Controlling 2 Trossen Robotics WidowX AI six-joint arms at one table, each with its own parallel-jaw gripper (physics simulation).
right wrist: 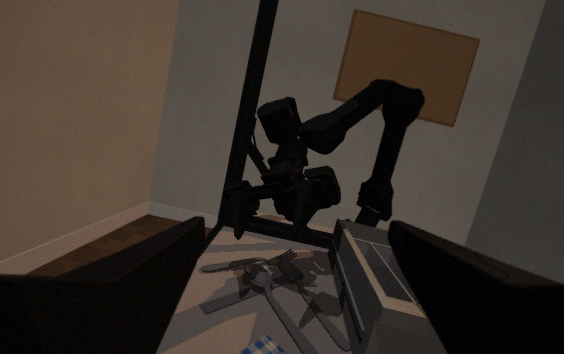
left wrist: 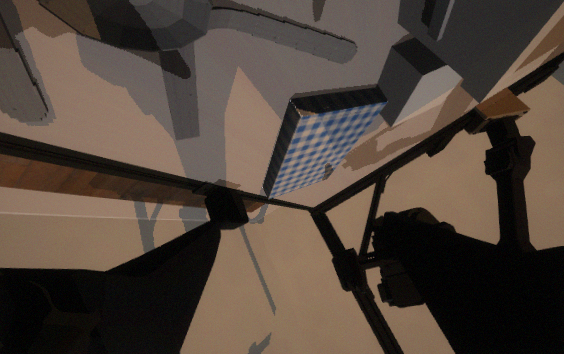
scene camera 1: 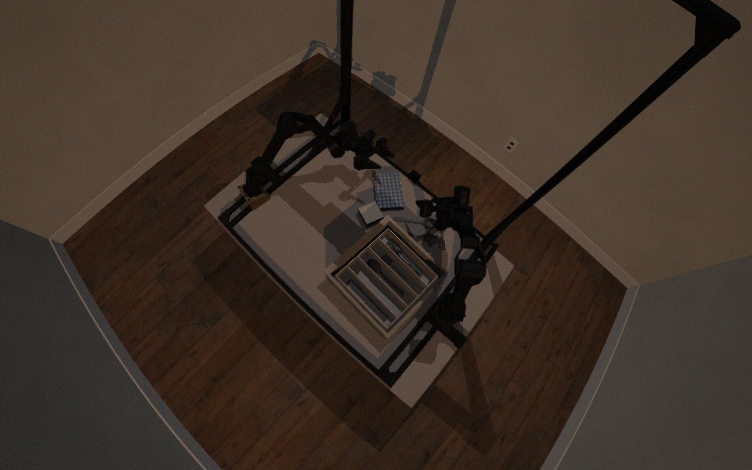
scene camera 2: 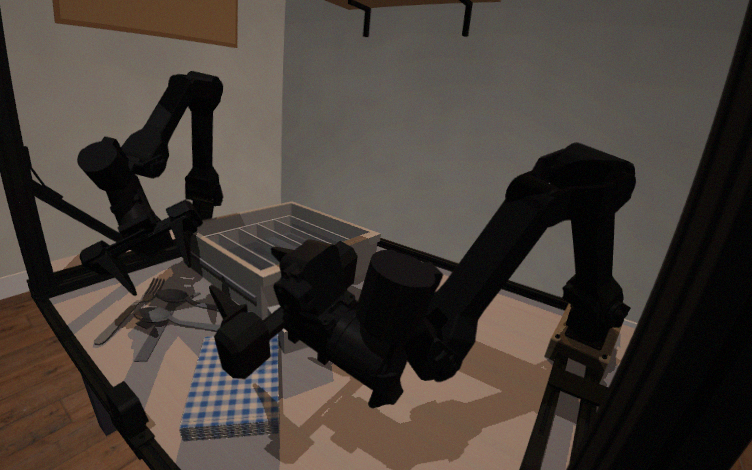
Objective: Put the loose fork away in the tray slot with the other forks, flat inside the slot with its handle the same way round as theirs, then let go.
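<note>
The loose fork lies on the table outside the tray, its tines toward the tray and its handle away from it. In the left wrist view part of a handle, seemingly the fork's handle, shows at the left edge. My left gripper is open and empty above the fork. My right gripper is open and empty above the checked cloth. The tray has several long slots holding dark cutlery; which slot holds the forks is too dark to tell.
Two loose spoons and a flat-handled piece lie close to the fork. A blue checked cloth stack lies nearby. A small white block stands between the cloth and the tray.
</note>
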